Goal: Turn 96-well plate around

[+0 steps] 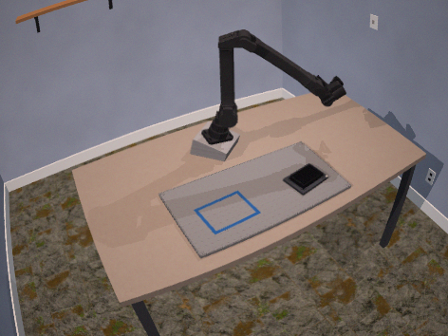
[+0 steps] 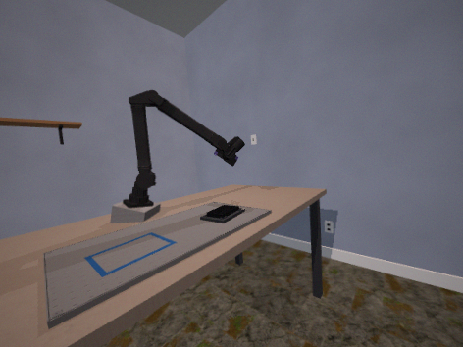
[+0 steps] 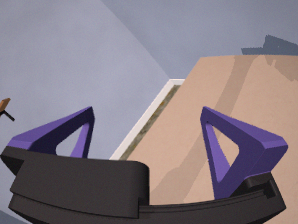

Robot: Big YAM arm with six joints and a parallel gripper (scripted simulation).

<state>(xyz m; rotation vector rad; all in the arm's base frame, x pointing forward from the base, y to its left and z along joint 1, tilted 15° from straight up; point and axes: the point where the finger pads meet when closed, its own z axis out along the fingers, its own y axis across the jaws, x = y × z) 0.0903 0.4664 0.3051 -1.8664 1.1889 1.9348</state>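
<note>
Now: the black 96-well plate 26 cm ahead of my hand, 32 cm to the right of it and 24 cm below it. Round my hand: plate nest N1: 26 cm ahead, 32 cm to the right, 25 cm below; then A1 mark: 31 cm ahead, 24 cm to the right, 24 cm below.
</note>
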